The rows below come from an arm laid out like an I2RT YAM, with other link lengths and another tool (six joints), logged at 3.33 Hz.
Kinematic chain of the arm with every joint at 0, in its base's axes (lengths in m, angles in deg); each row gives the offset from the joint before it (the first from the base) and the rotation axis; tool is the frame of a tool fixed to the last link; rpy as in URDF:
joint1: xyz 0 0 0.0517 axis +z
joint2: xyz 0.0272 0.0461 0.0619 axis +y
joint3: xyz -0.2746 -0.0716 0 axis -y
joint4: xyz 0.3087 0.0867 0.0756 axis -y
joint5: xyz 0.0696 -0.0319 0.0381 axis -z
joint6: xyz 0.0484 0 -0.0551 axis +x
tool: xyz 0.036 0.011 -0.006 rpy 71.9 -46 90
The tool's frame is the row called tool.
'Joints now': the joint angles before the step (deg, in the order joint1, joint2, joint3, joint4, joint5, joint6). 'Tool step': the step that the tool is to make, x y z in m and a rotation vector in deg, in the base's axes. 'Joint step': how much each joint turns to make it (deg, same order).
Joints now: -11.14 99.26 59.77 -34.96 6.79 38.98
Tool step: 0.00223 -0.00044 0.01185 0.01 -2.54 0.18
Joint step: -0.13 -1.83 0.00 0.68 -0.57 -0.15
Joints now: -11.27 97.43 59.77 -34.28 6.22 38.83
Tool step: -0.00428 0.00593 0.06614 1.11 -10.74 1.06
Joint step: 0.00 -10.56 0.00 -0.26 -3.34 0.29
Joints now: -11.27 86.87 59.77 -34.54 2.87 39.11
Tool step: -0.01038 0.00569 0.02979 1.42 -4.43 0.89
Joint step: 0.00 -5.53 -0.48 -0.99 -2.40 0.38
